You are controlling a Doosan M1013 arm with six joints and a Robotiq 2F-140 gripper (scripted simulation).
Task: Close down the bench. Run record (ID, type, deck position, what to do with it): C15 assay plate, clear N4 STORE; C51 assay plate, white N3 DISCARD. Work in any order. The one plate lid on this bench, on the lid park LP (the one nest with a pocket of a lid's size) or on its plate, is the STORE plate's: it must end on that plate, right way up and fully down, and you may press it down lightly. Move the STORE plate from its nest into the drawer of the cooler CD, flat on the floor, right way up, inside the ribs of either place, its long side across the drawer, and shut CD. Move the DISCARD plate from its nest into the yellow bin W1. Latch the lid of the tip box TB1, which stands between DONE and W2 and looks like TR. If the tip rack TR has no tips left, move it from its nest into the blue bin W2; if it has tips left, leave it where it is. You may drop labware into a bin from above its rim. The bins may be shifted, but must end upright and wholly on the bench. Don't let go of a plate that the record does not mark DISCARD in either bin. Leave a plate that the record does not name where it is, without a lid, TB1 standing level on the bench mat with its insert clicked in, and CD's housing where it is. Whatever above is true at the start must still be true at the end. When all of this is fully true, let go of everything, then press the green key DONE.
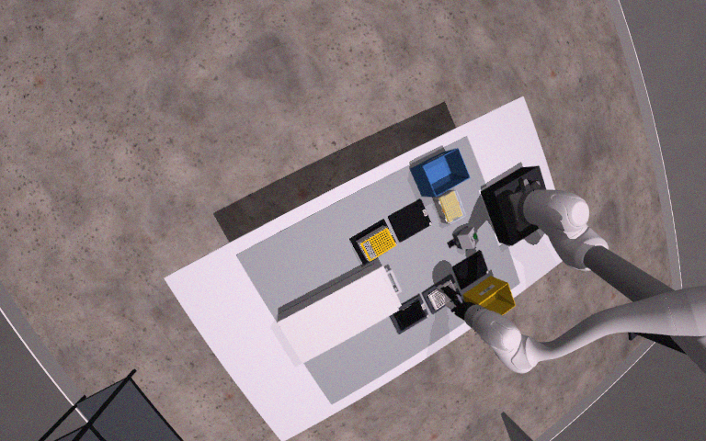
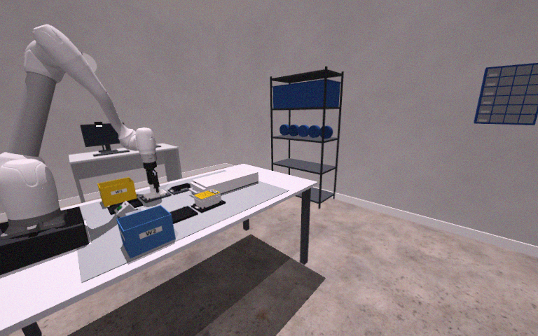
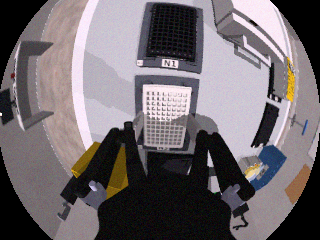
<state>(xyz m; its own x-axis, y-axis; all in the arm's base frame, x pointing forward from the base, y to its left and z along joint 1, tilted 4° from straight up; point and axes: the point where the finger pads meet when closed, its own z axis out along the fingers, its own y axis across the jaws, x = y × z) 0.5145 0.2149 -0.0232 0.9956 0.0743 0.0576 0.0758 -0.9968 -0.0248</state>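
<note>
Right now my hand is 2 cm above the white plate. From my hand the other things lie so: green key DONE: 22 cm behind, 20 cm to the right, 3 cm above; then yellow bin W1: 19 cm behind, 12 cm to the left; then dark gridded plate: 18 cm ahead, 2 cm below, 1 cm to the left.
</note>
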